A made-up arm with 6 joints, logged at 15 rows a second.
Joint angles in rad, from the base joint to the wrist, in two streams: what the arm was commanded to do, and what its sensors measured. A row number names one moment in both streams.
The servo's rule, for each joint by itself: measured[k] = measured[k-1] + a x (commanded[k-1-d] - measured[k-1]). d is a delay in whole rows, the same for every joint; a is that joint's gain. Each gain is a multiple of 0.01, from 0.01 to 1. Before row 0 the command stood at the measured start. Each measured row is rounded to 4 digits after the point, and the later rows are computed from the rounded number. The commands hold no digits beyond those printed.
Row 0, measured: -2.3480 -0.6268 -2.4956 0.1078 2.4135 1.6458
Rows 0 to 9, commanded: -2.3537 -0.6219 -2.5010 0.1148 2.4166 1.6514; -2.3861 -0.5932 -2.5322 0.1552 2.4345 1.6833; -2.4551 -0.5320 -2.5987 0.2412 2.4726 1.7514; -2.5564 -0.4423 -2.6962 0.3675 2.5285 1.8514; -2.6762 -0.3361 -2.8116 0.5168 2.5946 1.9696; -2.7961 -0.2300 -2.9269 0.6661 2.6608 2.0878; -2.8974 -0.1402 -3.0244 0.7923 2.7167 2.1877; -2.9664 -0.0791 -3.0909 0.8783 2.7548 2.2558; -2.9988 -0.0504 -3.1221 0.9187 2.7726 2.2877; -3.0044 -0.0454 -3.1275 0.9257 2.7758 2.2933
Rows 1 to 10, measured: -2.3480 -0.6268 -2.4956 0.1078 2.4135 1.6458; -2.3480 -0.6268 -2.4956 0.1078 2.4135 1.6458; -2.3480 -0.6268 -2.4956 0.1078 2.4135 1.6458; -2.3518 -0.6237 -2.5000 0.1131 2.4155 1.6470; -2.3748 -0.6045 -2.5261 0.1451 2.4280 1.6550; -2.4286 -0.5588 -2.5849 0.2181 2.4574 1.6762; -2.5142 -0.4854 -2.6751 0.3316 2.5043 1.7147; -2.6227 -0.3913 -2.7857 0.4724 2.5639 1.7708; -2.7389 -0.2897 -2.9001 0.6196 2.6279 1.8405; -2.8451 -0.1955 -3.0008 0.7509 2.6865 1.9169
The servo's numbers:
d 3
a 0.67 0.63 0.81 0.76 0.66 0.22

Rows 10 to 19, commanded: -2.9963 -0.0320 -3.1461 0.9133 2.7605 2.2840; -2.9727 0.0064 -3.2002 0.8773 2.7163 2.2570; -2.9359 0.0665 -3.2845 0.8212 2.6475 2.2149; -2.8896 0.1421 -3.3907 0.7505 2.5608 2.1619; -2.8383 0.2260 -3.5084 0.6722 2.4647 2.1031; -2.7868 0.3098 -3.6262 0.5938 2.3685 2.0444; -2.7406 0.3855 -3.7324 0.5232 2.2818 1.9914; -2.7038 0.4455 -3.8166 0.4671 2.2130 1.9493; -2.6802 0.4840 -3.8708 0.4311 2.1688 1.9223; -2.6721 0.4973 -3.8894 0.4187 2.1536 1.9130
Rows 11 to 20, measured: -2.9264 -0.1222 -3.0738 0.8477 2.7316 1.9915; -2.9749 -0.0770 -3.1129 0.9017 2.7587 2.0567; -2.9947 -0.0571 -3.1247 0.9199 2.7700 2.1088; -2.9958 -0.0413 -3.1420 0.9149 2.7637 2.1473; -2.9803 -0.0112 -3.1891 0.8863 2.7324 2.1714; -2.9506 0.0378 -3.2664 0.8368 2.6764 2.1810; -2.9097 0.1035 -3.3671 0.7712 2.6001 2.1768; -2.8619 0.1807 -3.4816 0.6960 2.5107 2.1606; -2.8116 0.2620 -3.5987 0.6183 2.4168 2.1350; -2.7640 0.3398 -3.7070 0.5460 2.3277 2.1034
